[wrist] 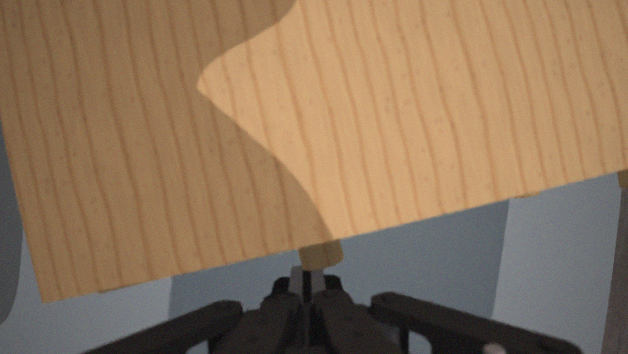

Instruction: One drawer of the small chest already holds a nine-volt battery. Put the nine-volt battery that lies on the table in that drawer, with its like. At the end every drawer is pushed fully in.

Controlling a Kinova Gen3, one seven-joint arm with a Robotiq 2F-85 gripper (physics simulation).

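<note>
The small wooden chest fills most of the wrist view, seen from above, with its front edge slanting across the lower part. A round wooden knob sticks out from under that front edge near the middle. My gripper is shut, its fingertips together and empty, right at the knob's lower side in the view; whether they touch it I cannot tell. The drawer fronts are hidden under the top's edge. Neither nine-volt battery shows in this view.
Slivers of wood and part of another knob show past the front edge at the right. A blue-grey surface lies below, partly in shadow. A brownish strip runs along the far right.
</note>
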